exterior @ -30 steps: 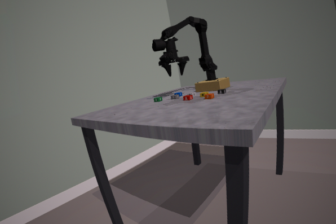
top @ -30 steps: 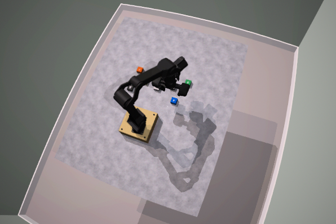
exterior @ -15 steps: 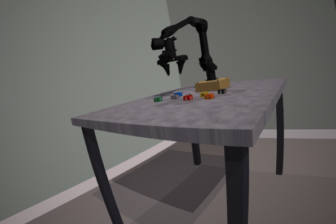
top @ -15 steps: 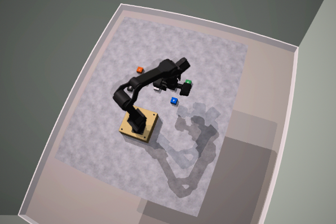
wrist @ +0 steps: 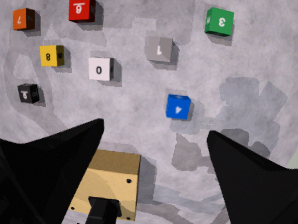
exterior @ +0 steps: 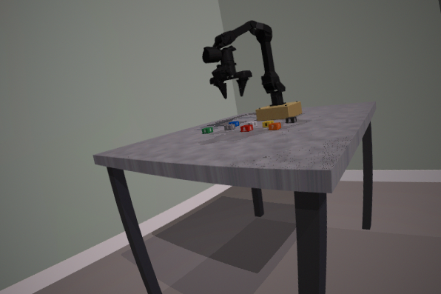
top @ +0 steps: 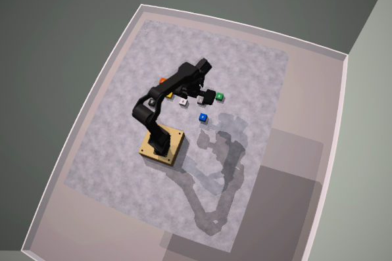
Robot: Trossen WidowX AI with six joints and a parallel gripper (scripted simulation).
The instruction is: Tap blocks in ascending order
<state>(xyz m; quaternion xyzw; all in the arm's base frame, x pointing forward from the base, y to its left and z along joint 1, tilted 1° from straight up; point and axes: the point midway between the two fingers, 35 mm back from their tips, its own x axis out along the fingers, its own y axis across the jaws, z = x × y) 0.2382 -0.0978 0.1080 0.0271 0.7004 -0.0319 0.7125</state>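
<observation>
Now: the white block 110 mm below my gripper tip, 80 mm to the left of it and 30 mm ahead of it. Round my gripper tip: green block (110 mm below, 100 mm ahead, 80 mm to the right); then blue block (110 mm below, 30 mm to the right, 30 mm behind); then grey block (110 mm below, 60 mm ahead).
</observation>
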